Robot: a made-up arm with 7 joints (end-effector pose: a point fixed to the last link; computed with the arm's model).
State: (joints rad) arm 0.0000 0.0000 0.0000 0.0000 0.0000 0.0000 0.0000
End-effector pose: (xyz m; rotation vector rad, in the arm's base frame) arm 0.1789 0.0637 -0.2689 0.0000 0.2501 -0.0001
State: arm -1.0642 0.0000 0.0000 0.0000 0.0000 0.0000 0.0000
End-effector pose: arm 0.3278 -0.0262 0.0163 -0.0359 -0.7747 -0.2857
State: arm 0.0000 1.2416 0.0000 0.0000 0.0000 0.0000 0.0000
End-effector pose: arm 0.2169 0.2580 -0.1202 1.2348 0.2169 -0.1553
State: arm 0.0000 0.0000 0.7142 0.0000 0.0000 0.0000 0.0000
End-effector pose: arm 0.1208 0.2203 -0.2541 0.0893 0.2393 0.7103
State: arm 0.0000 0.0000 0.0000 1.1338 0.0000 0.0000 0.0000
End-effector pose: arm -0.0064 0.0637 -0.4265 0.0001 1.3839 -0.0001
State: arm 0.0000 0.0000 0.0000 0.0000 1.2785 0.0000 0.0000
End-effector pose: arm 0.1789 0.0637 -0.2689 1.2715 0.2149 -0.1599
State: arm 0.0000 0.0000 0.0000 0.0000 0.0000 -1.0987 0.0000
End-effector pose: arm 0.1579 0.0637 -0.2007 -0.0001 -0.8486 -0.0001
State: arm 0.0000 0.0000 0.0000 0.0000 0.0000 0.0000 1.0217
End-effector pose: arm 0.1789 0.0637 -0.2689 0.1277 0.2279 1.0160
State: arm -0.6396 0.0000 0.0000 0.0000 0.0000 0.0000 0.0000
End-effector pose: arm 0.3080 0.0119 -0.1156 -0.0218 -0.3654 -0.1733
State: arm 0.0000 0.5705 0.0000 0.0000 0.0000 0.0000 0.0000
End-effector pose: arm 0.1886 0.1769 -0.2310 0.5675 0.2432 -0.0715
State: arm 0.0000 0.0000 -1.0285 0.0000 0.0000 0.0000 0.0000
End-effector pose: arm 0.0682 -0.1428 -0.2406 -0.1285 0.2276 -1.0231
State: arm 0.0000 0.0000 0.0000 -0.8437 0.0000 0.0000 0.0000
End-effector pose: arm 0.1562 0.0637 -0.0848 0.0000 -0.5936 -0.0001
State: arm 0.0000 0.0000 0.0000 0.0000 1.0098 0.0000 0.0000
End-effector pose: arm 0.1789 0.0637 -0.2689 1.0044 0.2283 -0.1264
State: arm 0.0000 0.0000 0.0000 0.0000 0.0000 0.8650 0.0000
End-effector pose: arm 0.1428 0.0637 -0.3134 0.0001 1.1151 -0.0001
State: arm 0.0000 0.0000 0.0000 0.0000 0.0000 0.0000 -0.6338
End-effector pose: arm 0.1789 0.0637 -0.2689 -0.0792 0.2416 -0.6306
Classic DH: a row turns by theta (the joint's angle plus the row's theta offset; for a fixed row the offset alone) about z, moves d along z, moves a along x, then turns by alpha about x. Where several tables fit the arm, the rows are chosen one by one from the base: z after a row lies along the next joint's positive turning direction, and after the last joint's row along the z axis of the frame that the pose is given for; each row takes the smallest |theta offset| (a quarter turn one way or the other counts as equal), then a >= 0, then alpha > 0; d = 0 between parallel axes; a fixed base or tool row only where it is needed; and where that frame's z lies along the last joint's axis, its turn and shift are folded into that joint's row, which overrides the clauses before.
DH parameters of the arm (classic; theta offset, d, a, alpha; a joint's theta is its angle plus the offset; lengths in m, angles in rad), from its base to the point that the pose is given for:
base (fixed): -0.071 0 0 -1.3004
joint 1: -1.3111 0.0505 -0.0183 -1.5708
joint 2: 1.2915 0 -0.008 1.5708
joint 3: 1.5708 -0.2015 0.0137 -1.5708
joint 4: 1.5708 0.0021 0.0111 1.5708
joint 5: 0 0.1578 0 -1.5708
joint 6: -1.5708 0 0.0684 1.5708
joint 7: 0 0 0 0

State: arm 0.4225 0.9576 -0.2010 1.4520 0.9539 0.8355 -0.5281
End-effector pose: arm -0.1582 0.4105 -0.1390 -1.0821 -2.5497 -0.1223
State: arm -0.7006 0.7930 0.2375 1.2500 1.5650 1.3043 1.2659
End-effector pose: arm 0.1899 0.3536 -0.1612 -2.4802 -0.3633 -1.2693
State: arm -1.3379 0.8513 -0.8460 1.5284 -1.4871 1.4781 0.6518
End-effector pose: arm 0.3017 0.2425 -0.1400 -0.0828 1.7793 0.8177
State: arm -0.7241 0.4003 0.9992 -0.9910 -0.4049 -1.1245 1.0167
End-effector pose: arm 0.0400 0.1368 0.0226 -0.8768 -2.7750 0.5310
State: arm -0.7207 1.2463 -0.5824 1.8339 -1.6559 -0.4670 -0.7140
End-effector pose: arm 0.0936 0.4545 -0.0681 0.2590 -0.0176 0.7490
